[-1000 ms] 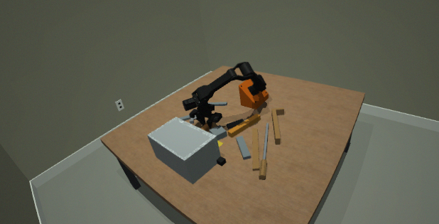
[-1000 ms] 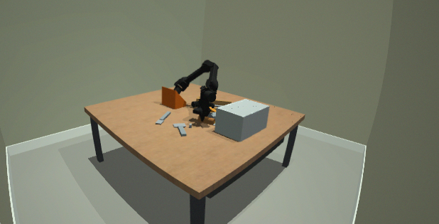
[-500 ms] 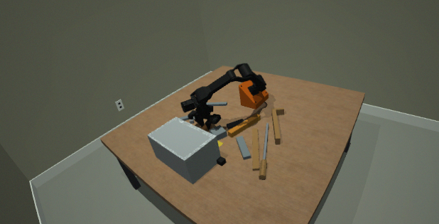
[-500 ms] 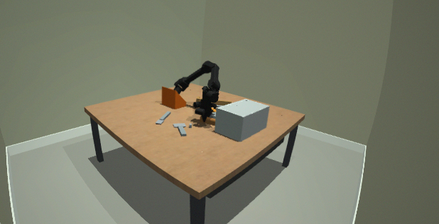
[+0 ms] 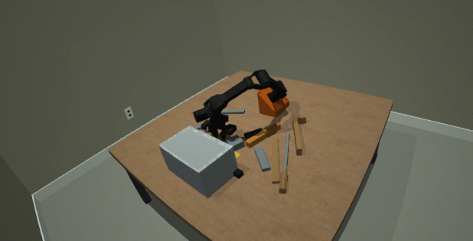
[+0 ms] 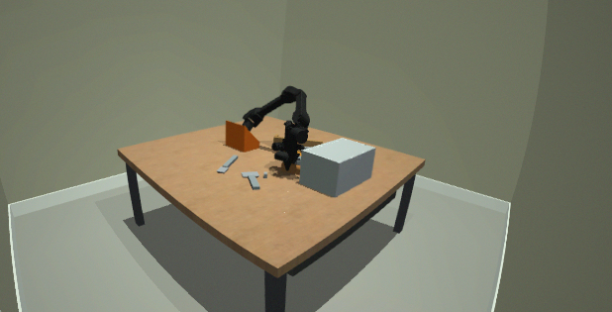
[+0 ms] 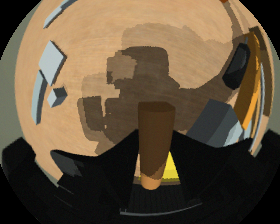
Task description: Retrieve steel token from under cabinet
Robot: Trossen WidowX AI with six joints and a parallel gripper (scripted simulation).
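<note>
Now: gripper tip 2 cm past the grey block, 9 cm to the right of it and 1 cm below it. Also, from my gripper tip: wooden stick 6 cm behind, 32 cm to the left; then orange bar 16 cm behind, 16 cm to the left, 1 cm above; then grey t-piece 1 cm behind, 20 cm to the right.
</note>
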